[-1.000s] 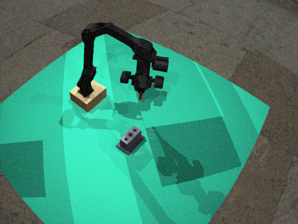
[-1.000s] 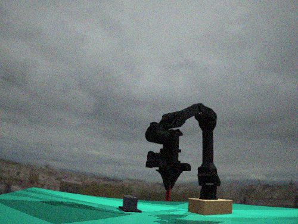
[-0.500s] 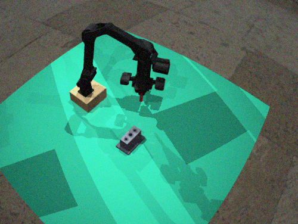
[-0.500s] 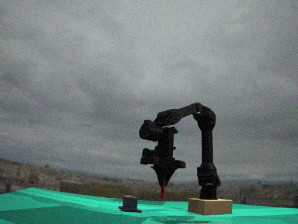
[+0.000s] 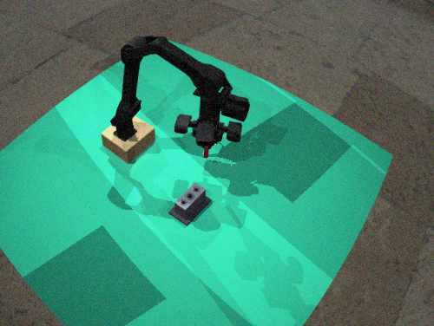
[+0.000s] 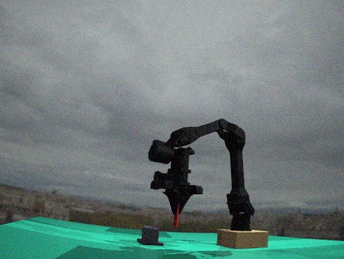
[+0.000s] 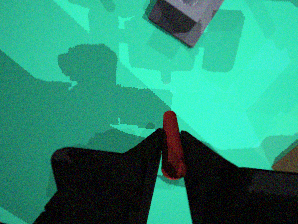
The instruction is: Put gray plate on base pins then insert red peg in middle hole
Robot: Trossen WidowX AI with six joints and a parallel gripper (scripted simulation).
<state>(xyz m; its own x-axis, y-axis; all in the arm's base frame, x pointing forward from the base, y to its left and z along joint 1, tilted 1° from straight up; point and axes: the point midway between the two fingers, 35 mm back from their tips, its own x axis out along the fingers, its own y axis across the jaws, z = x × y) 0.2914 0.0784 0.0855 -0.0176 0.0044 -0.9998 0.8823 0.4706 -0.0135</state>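
My gripper tip is now 14 cm to the left of the gray plate, 7 cm above it and 5 cm short of it. The rest, counted from my gripper tip: base (14 cm to the right, 11 cm below, 5 cm ahead); red peg (right at my gripper tip).
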